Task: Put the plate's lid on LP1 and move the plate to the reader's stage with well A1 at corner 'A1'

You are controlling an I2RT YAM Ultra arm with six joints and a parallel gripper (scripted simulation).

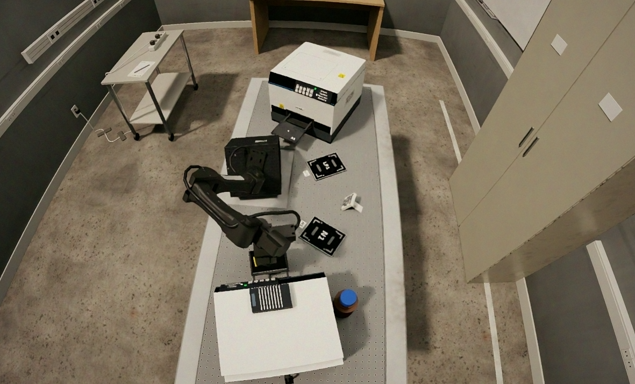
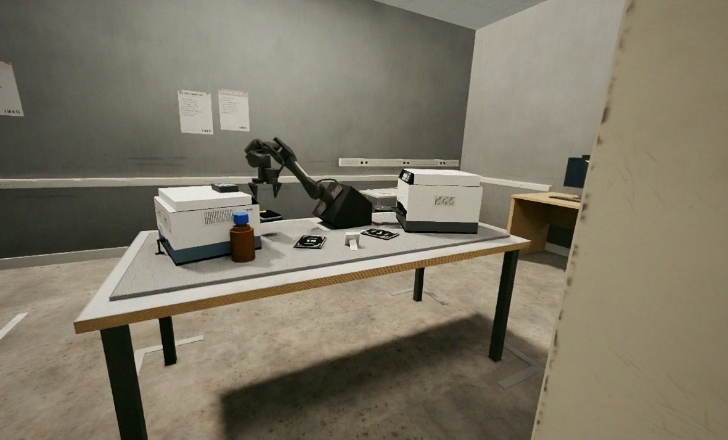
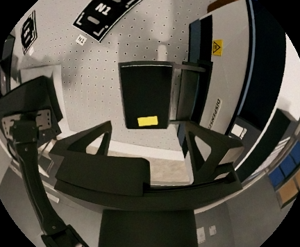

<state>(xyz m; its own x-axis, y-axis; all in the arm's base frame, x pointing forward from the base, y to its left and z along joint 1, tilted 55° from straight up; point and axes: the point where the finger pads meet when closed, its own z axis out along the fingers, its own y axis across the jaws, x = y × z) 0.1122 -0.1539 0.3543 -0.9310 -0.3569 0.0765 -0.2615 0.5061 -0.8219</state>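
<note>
Right now the black plate is 80 mm below my hand. The rest, counted from my hand: well plate: 90 mm below; blue-capped bottle: 300 mm ahead, 130 mm to the right, 80 mm below.
</note>
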